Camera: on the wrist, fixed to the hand. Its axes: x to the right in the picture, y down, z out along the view.
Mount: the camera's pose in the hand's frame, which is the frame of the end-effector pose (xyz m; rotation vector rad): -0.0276 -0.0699 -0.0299 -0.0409 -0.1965 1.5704
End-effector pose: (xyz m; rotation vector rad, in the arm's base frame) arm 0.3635 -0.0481 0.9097 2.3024 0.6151 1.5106
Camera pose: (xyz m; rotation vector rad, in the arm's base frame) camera 0.3139 -0.0016 0.8659 -2.0987 1.2152 -1.1480
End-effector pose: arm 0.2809 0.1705 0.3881 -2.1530 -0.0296 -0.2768
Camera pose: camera 0.2396 0.1877 0.4555 -1.6353 1.4523 0.8316
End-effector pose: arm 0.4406 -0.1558 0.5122 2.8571 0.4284 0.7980
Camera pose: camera 0.3860 -0.0962 0.5093 -2.3288 1.7139 -0.4599
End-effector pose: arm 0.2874 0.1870 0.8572 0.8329 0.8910 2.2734
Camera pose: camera 0.3027 0.2005 0.7789 -1.3403 0.0662 -1.9758
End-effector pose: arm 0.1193 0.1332 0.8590 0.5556 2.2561 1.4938
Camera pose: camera 0.1193 0.0707 0.8077 -2.1287 -1.1317 -1.4324
